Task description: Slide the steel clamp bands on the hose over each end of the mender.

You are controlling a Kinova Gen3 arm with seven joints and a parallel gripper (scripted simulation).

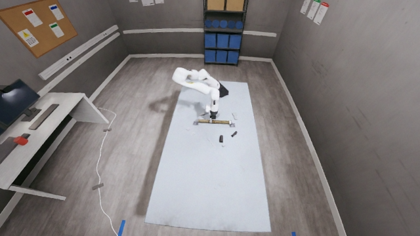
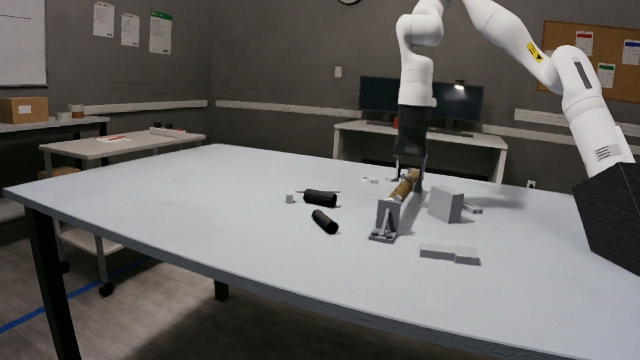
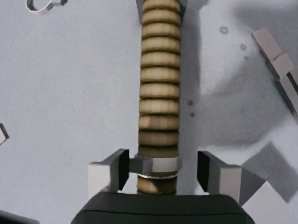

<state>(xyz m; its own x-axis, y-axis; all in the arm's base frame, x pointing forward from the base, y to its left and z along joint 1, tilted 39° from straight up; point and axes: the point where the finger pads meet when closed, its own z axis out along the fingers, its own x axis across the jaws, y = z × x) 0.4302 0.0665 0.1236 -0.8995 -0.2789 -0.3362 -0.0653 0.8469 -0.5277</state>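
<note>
Right now the grey block is 10 cm behind my hand, 4 cm to the left of it and 5 cm below it.
</note>
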